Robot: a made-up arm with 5 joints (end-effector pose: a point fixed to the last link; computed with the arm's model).
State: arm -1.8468 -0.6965 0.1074 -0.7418 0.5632
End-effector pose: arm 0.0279 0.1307 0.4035 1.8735 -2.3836 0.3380
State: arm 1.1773 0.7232 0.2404 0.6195 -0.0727
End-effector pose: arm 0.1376 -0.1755 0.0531 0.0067 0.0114 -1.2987
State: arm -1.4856 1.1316 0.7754 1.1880 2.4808
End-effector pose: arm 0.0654 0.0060 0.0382 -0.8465 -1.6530 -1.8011
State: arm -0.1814 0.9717 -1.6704 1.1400 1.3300
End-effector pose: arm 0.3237 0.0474 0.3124 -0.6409 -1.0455 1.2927
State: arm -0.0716 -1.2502 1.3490 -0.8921 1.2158
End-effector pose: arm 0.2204 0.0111 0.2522 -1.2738 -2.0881 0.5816
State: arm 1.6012 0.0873 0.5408 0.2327 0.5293
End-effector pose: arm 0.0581 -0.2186 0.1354 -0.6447 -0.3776 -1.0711
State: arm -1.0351 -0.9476 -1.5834 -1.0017 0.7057
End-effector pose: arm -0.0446 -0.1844 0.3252 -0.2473 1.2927 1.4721
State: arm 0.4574 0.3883 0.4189 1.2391 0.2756
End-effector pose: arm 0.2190 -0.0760 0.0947 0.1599 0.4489 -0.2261
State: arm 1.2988 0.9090 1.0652 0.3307 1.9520
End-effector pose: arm 0.0658 -0.0041 0.0283 0.7446 -0.0225 0.5768
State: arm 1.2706 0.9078 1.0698 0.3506 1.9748
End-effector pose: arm 0.0656 -0.0028 0.0293 0.7703 -0.0212 0.6234
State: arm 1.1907 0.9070 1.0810 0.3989 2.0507
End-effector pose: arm 0.0645 0.0005 0.0318 0.8376 -0.0214 0.7648
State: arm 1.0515 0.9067 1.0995 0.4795 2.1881
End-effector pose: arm 0.0616 0.0054 0.0363 0.9585 -0.0236 1.0080
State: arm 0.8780 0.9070 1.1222 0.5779 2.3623
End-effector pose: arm 0.0565 0.0098 0.0423 1.1229 -0.0281 1.2958
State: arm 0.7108 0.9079 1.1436 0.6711 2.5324
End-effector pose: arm 0.0506 0.0121 0.0483 1.2995 -0.0344 1.5513
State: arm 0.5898 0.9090 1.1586 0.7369 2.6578
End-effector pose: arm 0.0461 0.0124 0.0528 1.4400 -0.0413 1.7199
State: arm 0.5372 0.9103 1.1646 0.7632 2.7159
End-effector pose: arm 0.0442 0.0122 0.0546 1.5038 -0.0473 1.7914
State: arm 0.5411 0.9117 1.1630 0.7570 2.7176
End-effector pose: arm 0.0443 0.0122 0.0543 1.4959 -0.0512 1.7931
